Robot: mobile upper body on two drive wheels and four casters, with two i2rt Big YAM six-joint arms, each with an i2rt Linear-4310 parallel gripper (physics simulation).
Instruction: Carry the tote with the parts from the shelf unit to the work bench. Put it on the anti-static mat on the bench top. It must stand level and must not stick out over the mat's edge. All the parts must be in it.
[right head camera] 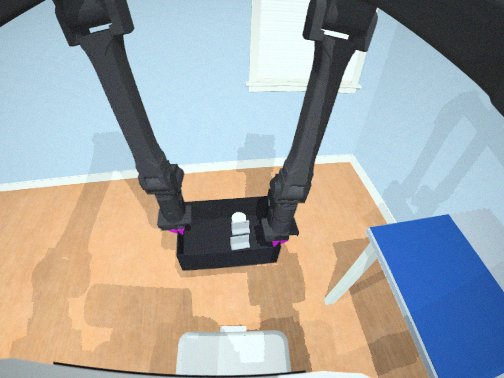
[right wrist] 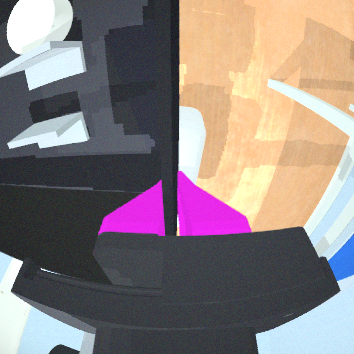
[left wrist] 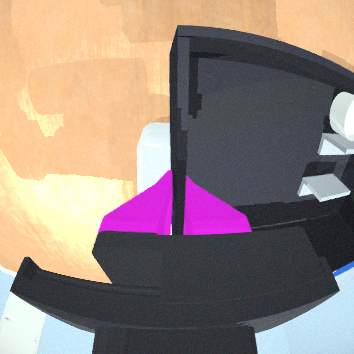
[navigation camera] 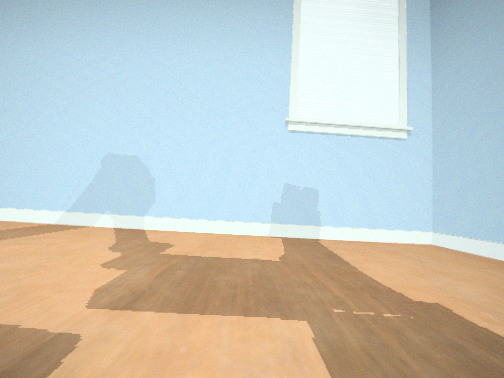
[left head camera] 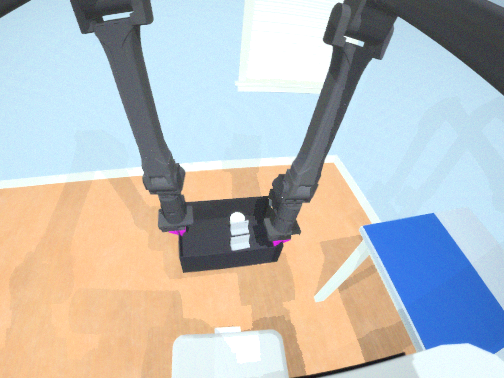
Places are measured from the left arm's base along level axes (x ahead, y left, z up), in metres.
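Pixels of known places: left gripper, fingertip midpoint: [right head camera: 181, 232] [left wrist: 174, 177] [left head camera: 180, 234]; right gripper, fingertip midpoint: [right head camera: 274, 244] [left head camera: 275, 244].
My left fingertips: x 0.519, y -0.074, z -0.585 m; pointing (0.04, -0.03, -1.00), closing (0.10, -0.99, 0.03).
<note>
Ahead of a thing's pixels: the offset from my left fingertips to its middle. "spot": to the spot under its first point. Level surfaces: height alone.
The black tote @[dx -0.001, dy -0.149, dz +0.006 m] [left head camera: 227, 235] hangs level in the air above the wood floor, held between my two arms. It also shows in the right head view [right head camera: 226, 235]. Inside it are white parts @[spot: dx +0.027, dy -0.189, dz -0.037 m] [left head camera: 238, 232]: a cylinder @[dx +0.075, dy -0.188, dz -0.030 m] [left wrist: 343, 114] and two flat blocks @[dx -0.023, dy -0.191, dz -0.022 m] [right wrist: 53, 131]. My left gripper [left head camera: 177, 232] is shut on the tote's left wall [left wrist: 177, 140], with its magenta fingers [left wrist: 175, 211] on either side of the wall. My right gripper [left head camera: 280, 242] is shut on the tote's right wall [right wrist: 170, 140] in the same way. The blue anti-static mat @[dz -0.061 m] [left head camera: 435, 280] lies on the bench at the right.
The work bench with its white leg [left head camera: 341, 272] stands at the right, near the room's corner. A light blue wall with a shuttered window [navigation camera: 348, 67] is ahead. My own pale base [left head camera: 229, 353] shows at the bottom.
</note>
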